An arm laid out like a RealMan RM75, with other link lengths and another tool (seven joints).
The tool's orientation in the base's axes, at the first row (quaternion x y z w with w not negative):
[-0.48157, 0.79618, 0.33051, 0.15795]
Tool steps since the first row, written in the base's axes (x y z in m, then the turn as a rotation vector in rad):
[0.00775, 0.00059, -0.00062, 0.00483, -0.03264, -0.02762]
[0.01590, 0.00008, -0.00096, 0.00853, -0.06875, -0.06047]
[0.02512, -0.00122, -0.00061, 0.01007, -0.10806, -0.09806]
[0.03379, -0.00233, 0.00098, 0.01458, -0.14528, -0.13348]
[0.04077, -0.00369, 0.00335, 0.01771, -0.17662, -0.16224]
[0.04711, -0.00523, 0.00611, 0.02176, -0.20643, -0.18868]
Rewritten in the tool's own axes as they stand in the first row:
[-0.00381, -0.00680, 0.00034, 0.03501, -0.02491, -0.00226]
[-0.00724, -0.01419, -0.00031, 0.07585, -0.05190, -0.00297]
[-0.01106, -0.02250, -0.00206, 0.12256, -0.07980, -0.00224]
[-0.01545, -0.02981, -0.00456, 0.16521, -0.10880, -0.00188]
[-0.01929, -0.03544, -0.00768, 0.20084, -0.13225, -0.00231]
[-0.02293, -0.04042, -0.01117, 0.23368, -0.15514, -0.00346]

